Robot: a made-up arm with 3 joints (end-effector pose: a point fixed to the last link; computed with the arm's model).
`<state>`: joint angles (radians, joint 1 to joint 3).
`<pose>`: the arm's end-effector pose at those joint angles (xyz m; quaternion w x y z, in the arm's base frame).
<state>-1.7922 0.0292 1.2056</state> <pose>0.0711 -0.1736 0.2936 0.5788 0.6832 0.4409 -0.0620</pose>
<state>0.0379 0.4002 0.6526</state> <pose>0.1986 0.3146 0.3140 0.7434 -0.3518 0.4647 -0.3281</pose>
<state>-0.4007 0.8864 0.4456</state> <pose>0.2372 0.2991 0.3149 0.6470 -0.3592 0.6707 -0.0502</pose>
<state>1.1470 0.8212 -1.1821</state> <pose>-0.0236 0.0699 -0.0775 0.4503 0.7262 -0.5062 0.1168</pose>
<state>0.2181 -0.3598 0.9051</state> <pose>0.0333 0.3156 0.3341 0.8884 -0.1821 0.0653 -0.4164</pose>
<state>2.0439 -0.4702 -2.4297</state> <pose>-0.0013 -0.1372 0.2163 0.8751 0.2299 -0.0779 0.4187</pose>
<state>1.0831 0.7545 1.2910</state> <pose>0.2148 0.3077 0.1425 0.5940 -0.5003 0.2557 -0.5757</pose>
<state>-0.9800 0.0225 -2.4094</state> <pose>-0.0845 0.2369 0.1682 0.1132 -0.9368 0.2589 0.2061</pose>
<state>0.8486 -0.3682 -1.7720</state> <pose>0.0782 0.0294 -0.0696 0.3451 0.8102 -0.2759 0.3851</pose>
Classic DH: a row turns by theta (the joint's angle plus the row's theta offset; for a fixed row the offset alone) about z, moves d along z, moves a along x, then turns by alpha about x. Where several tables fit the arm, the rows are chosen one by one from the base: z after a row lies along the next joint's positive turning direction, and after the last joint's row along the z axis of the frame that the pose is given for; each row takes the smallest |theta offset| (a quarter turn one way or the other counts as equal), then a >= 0, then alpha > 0; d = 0 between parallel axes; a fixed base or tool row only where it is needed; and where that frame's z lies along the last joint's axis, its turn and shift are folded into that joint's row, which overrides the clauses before.
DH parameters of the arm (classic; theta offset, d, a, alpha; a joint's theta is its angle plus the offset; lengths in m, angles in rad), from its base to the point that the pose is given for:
base (fixed): 1.5708 0.1867 0.077 -1.5708
joint 1: 1.5708 -0.0829 0.0024 1.5708
joint 2: 0.1467 0.0825 -0.0105 2.3844
joint 3: 0.2586 -0.1499 -0.0062 -1.2934
tool (fixed): -1.5393 0.2162 0 0

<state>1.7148 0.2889 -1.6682</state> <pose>-0.0293 -0.1104 0.0365 0.7323 0.5425 -0.2980 0.2840</pose>
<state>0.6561 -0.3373 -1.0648</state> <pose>0.1533 0.1982 -0.0663 0.0599 -0.8534 0.2648 -0.4450</pose>
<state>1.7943 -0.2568 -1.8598</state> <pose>0.0426 -0.1563 0.0876 0.7279 0.5243 -0.1199 0.4253</pose>
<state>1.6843 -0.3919 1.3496</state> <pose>-0.0403 0.2516 0.0271 0.7040 -0.6103 -0.2673 -0.2460</pose>
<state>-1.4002 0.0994 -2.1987</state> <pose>-0.0716 0.2469 0.2597 0.3767 -0.8575 0.2298 0.2647</pose>
